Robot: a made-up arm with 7 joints.
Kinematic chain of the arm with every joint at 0, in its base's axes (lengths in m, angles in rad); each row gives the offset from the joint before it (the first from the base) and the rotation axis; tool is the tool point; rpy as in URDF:
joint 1: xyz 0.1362 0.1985 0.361 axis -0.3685 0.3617 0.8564
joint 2: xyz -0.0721 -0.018 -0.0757 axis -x
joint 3: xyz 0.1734 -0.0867 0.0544 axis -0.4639 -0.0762 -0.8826
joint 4: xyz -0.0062 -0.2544 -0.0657 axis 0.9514 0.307 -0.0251
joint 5: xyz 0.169 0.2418 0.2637 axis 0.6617 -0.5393 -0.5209
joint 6: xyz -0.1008 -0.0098 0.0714 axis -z
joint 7: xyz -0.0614 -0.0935 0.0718 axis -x
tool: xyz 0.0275 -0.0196 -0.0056 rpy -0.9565 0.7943 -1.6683
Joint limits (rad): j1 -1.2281..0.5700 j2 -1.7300..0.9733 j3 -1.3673..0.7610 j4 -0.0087..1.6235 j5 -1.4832..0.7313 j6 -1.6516..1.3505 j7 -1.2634..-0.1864
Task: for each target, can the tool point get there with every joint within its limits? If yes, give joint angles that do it. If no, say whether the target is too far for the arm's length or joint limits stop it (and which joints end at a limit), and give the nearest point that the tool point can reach.
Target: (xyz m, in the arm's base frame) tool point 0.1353 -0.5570 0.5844
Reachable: yes | joints -0.8439 0.6149 -0.3036 1.3719 -0.4765 -0.4685 -0.2812
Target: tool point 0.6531 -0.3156 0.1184
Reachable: yes | joints -0.7179 -0.7878 -1.0404 1.2522 -0.0708 -0.0292 -0.3525
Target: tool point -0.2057 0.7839 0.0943
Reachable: no: joint limits stop it (at a limit: joint 1, joint 2, joint 3, joint 4, joint 6, joint 7) | nearest point 0.0874 0.5924 0.3983 | short by 0.464 m
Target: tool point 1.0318 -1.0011 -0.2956
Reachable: no: too far | nearest point 0.6653 -0.5047 -0.0516 | short by 0.664 m
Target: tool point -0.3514 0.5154 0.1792
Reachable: no: joint limits stop it (at a limit: joint 1, joint 3, joint 4, joint 5, joint 7) | nearest point -0.4167 0.0885 0.1952 | short by 0.432 m
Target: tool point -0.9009 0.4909 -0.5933
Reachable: no: too far | nearest point -0.3838 0.0367 -0.2546 | short by 0.767 m
